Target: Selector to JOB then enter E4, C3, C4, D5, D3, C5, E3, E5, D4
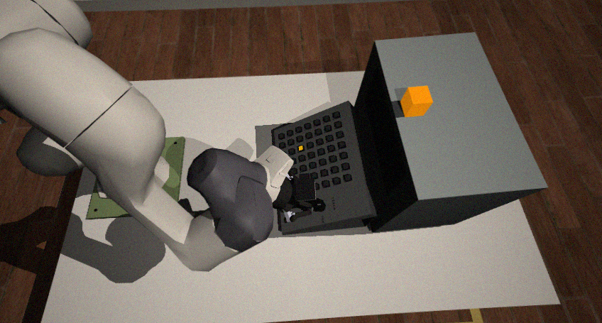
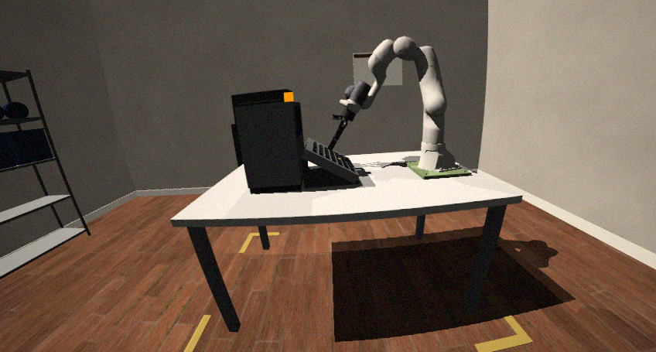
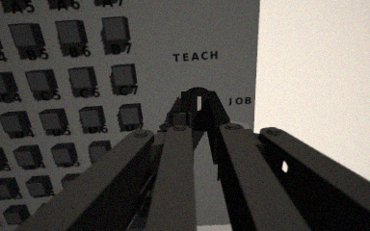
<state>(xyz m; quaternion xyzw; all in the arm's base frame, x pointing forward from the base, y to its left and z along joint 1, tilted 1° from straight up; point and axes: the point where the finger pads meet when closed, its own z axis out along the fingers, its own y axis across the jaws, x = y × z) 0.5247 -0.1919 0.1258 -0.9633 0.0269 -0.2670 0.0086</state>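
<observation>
Right now the selector knob is 20 mm below my hand and 20 mm ahead of it. The rest, counted from my hand: c6 key: 90 mm to the left, 40 mm ahead, 10 mm below; key C5: 130 mm to the left, 40 mm ahead, 10 mm below; a7 key: 100 mm ahead, 60 mm to the left, 20 mm above.
</observation>
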